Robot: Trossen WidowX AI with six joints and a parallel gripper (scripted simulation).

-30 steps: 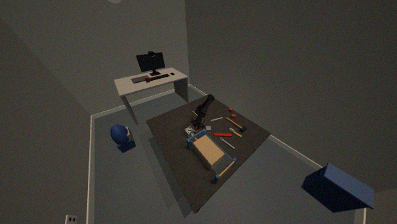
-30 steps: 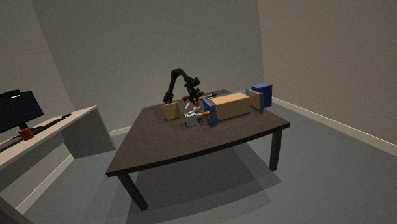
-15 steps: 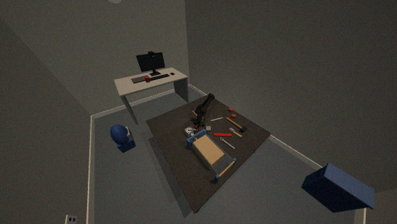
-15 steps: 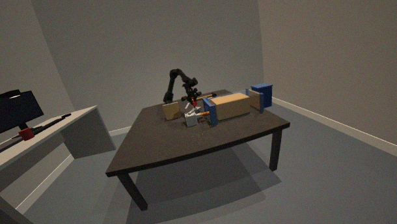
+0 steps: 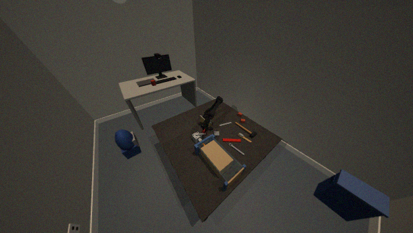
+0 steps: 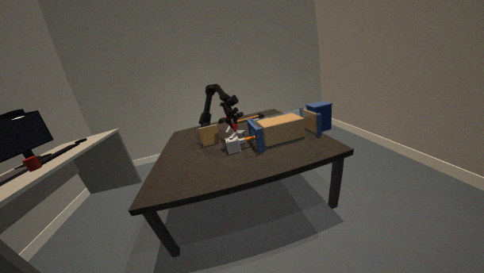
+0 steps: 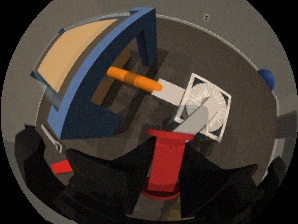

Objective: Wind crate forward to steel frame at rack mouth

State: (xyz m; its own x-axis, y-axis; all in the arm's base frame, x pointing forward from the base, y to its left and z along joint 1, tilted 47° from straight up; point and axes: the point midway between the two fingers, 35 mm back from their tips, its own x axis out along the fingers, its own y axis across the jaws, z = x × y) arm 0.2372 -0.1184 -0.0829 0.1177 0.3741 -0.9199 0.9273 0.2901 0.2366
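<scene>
The winch handle lies 2 cm behind my gripper tip, 2 cm to the right of it and 3 cm below it. The rest, counted from my gripper tip: red knob (1 cm behind, 2 cm to the left); then grey hand winch (6 cm behind, 9 cm to the right, 10 cm below); then blue frame (12 cm ahead, 6 cm to the right, 3 cm below).
</scene>
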